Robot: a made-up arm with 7 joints. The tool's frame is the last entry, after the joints.
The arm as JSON. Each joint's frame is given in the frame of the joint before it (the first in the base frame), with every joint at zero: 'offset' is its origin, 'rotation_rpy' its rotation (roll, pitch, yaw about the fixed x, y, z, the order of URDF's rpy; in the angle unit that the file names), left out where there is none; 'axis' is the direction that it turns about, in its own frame. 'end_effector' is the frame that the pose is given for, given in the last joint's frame.
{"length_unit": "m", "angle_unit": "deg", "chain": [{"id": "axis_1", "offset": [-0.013, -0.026, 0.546], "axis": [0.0, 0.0, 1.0]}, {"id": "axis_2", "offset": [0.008, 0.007, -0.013], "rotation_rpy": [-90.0, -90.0, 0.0], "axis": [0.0, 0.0, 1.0]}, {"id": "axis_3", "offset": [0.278, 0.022, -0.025], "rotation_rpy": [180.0, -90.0, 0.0], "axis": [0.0, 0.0, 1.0]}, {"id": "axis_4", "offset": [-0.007, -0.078, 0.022], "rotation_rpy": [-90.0, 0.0, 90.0], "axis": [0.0, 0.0, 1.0]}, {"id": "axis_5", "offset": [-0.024, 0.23, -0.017], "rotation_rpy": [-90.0, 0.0, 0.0], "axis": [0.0, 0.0, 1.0]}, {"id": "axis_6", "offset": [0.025, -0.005, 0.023], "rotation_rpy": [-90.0, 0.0, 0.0], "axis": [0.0, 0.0, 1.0]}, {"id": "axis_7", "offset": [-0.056, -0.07, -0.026], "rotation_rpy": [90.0, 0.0, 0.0], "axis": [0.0, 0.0, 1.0]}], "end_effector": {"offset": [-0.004, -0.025, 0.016], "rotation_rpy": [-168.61, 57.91, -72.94]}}
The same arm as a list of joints. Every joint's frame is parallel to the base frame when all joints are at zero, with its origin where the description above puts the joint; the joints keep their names.
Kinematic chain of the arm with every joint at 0, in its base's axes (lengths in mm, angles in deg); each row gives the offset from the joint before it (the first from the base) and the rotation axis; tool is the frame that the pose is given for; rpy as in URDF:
axis_1: xyz -13.0 -26.0 546.0 axis +z
axis_2: xyz 8.0 7.0 -13.0 axis +y
axis_3: xyz 22.0 -25.0 278.0 axis +z
axis_4: xyz 78.0 -7.0 22.0 axis -y
axis_5: xyz 24.0 17.0 -230.0 axis -z
axis_6: xyz -25.0 -5.0 -23.0 axis +y
axis_7: xyz 56.0 -26.0 -70.0 axis -z
tool: xyz 4.0 -25.0 -16.0 rpy 11.39 -57.91 -107.06

